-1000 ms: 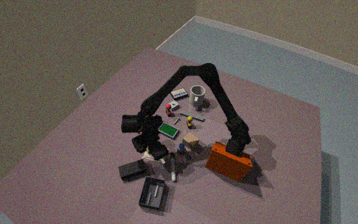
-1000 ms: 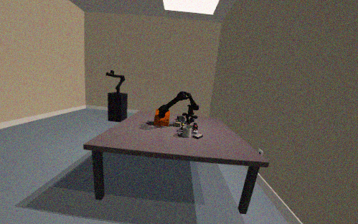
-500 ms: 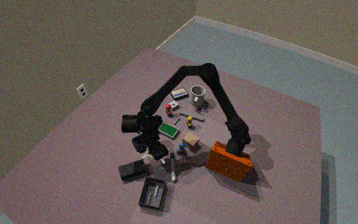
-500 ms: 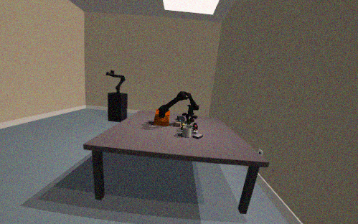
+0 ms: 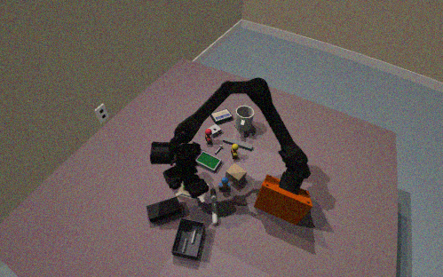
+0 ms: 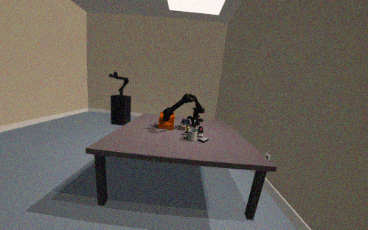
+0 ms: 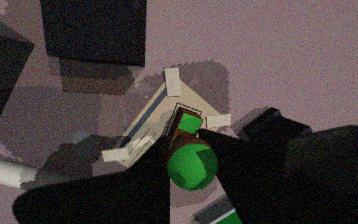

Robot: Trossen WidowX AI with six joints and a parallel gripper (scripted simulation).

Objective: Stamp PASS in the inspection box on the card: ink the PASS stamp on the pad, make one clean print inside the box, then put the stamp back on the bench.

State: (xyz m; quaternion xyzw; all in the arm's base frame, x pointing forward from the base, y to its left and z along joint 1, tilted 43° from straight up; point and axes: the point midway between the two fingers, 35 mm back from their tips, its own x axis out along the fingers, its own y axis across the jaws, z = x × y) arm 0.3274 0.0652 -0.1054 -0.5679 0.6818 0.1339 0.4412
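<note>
The green stamp is right at my gripper tip. From my gripper tip the other things lie so: cream card (2 cm behind, 3 cm below); black box (2 cm ahead, 12 cm to the left, 1 cm below); white marker (11 cm behind, 2 cm below).
</note>
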